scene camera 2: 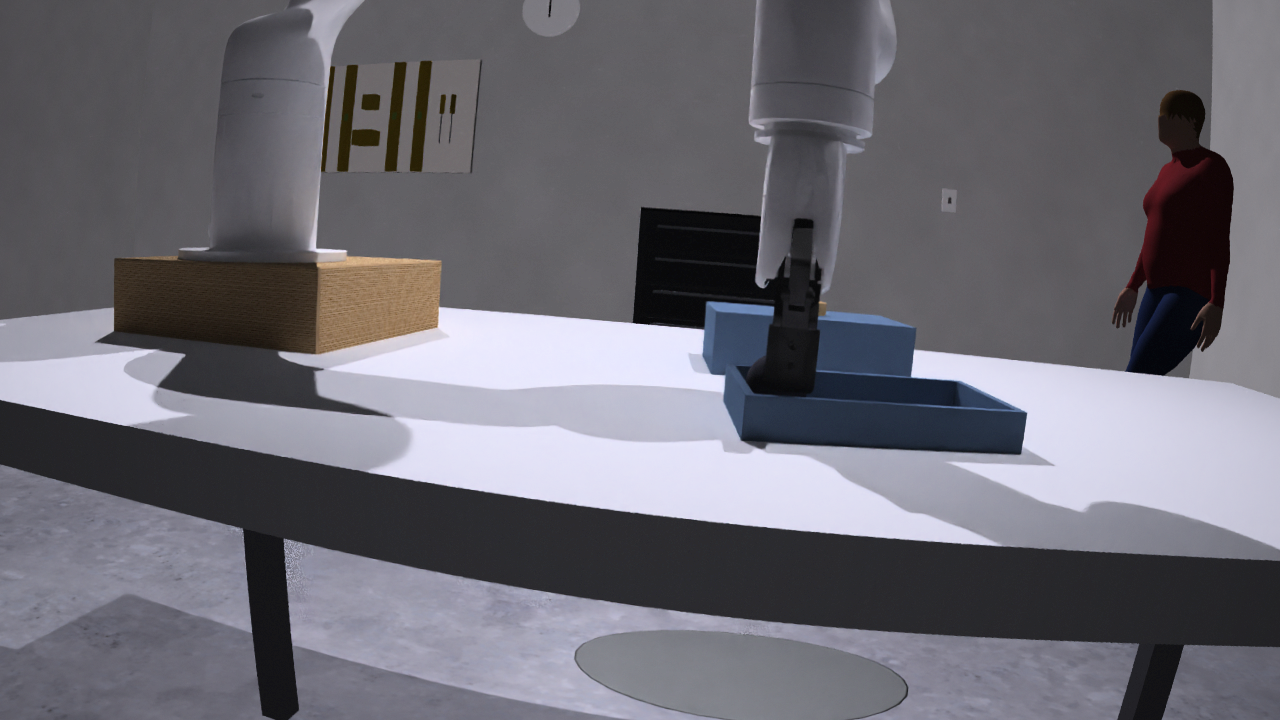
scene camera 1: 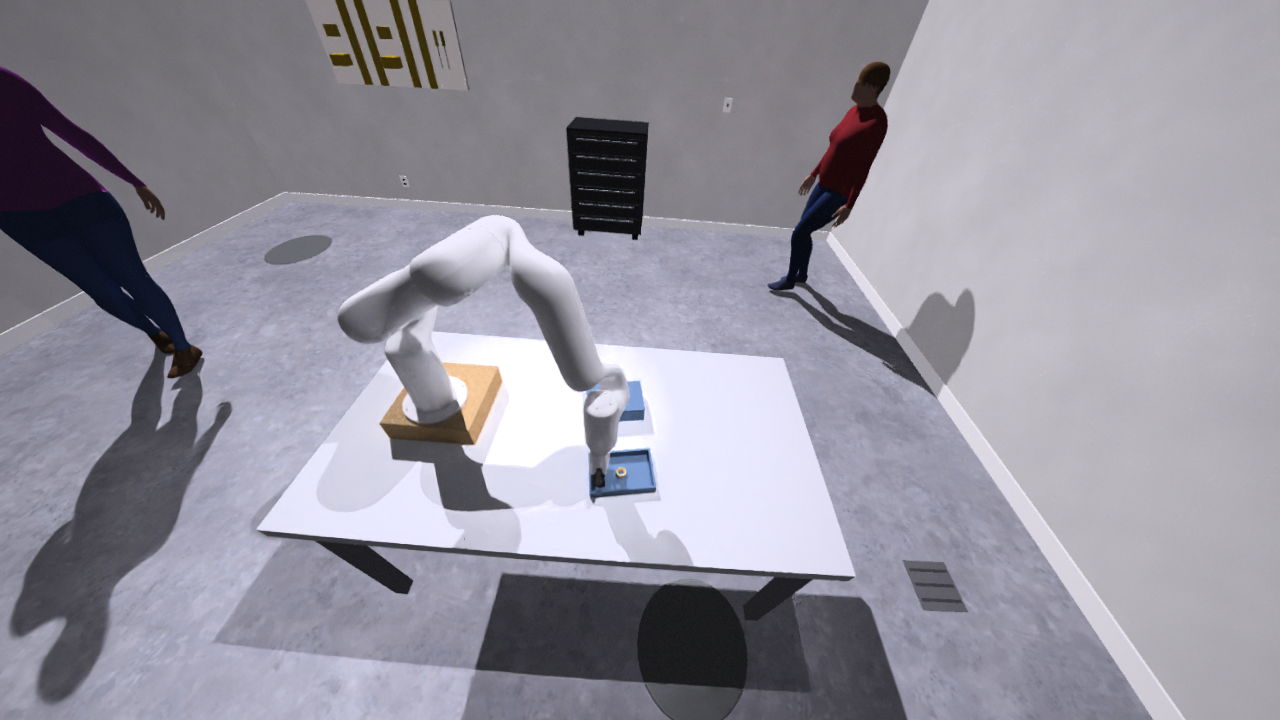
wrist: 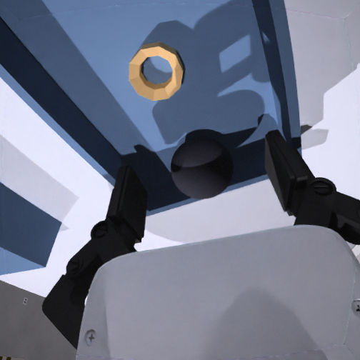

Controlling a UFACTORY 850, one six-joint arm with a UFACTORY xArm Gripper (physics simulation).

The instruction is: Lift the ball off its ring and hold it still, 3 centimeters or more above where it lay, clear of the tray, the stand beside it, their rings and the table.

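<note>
The dark ball point(wrist: 202, 167) point(scene camera 2: 759, 373) lies in the blue tray point(wrist: 100, 65) point(scene camera 2: 886, 426) point(scene camera 1: 654, 474), near its short end wall on the robot base's side. The tan ring point(wrist: 136, 74) lies apart from the ball on the tray floor, farther in. My gripper point(wrist: 199, 164) point(scene camera 2: 792, 385) point(scene camera 1: 599, 480) is open and low at that end of the tray. Its fingers stand on either side of the ball, with a gap on each side in the wrist view. In scene camera 2's view the near finger hides part of the ball.
The blue stand point(scene camera 1: 633, 411) point(scene camera 2: 868, 344) point(wrist: 30, 227) is beside the tray, toward the back. A tan ring point(scene camera 2: 821, 308) shows partly on top of it. The arm rises from a wooden block point(scene camera 1: 484, 402) point(scene camera 2: 375, 306) on the white table point(scene camera 1: 733, 447) point(scene camera 2: 537, 358). The tray walls surround the low fingers.
</note>
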